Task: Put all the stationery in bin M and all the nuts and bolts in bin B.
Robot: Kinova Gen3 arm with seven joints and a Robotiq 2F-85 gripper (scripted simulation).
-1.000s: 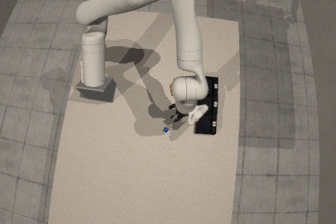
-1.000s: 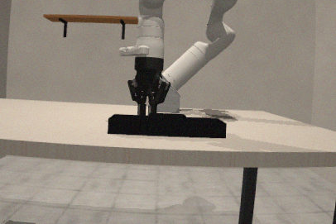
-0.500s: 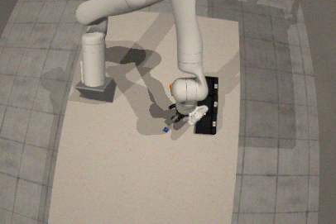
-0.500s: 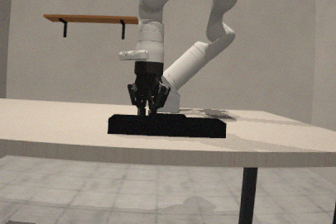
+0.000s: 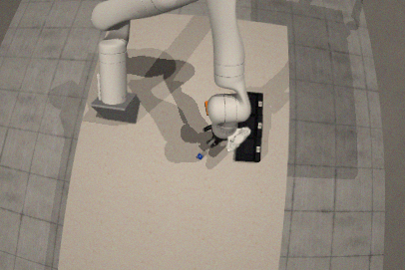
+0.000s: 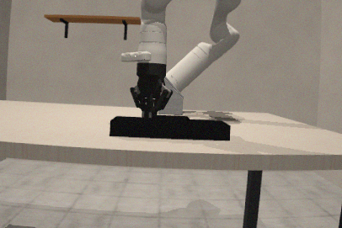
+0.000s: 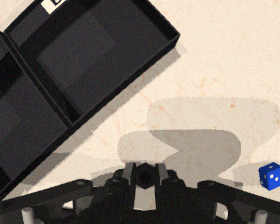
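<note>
The orange block lies 10 cm to the left of my hand, 6 cm behind it and 2 cm below it. From my hand the other things lie so: small blue piece (8 cm to the right, 6 cm behind, 1 cm below); dark hex nut (2 cm below); black bin row (9 cm ahead, 6 cm to the left).
</note>
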